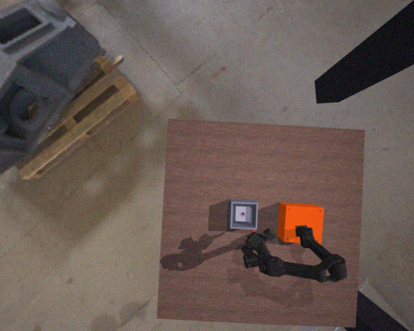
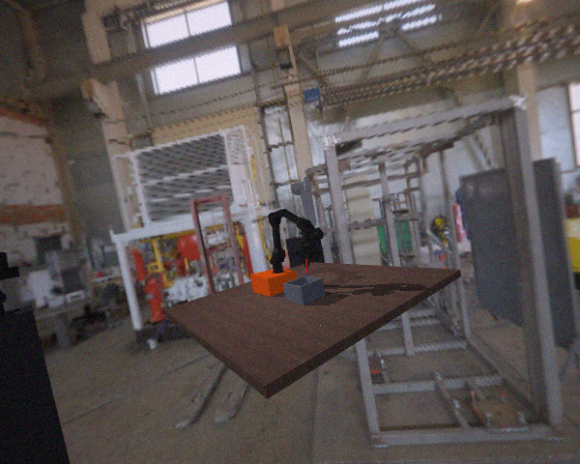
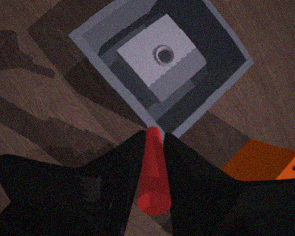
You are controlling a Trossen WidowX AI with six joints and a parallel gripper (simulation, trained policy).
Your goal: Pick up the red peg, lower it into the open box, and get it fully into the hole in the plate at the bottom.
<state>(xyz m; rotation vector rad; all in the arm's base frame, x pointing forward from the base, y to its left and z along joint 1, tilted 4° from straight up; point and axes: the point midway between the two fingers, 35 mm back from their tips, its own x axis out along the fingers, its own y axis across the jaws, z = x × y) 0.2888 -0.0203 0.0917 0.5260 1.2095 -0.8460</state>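
Right now the red peg is 10 mm behind my gripper tip, 10 mm to the left of it and 10 mm above it. From my gripper tip the other things lie so: grey box (30 mm ahead, 90 mm to the right, 130 mm below).
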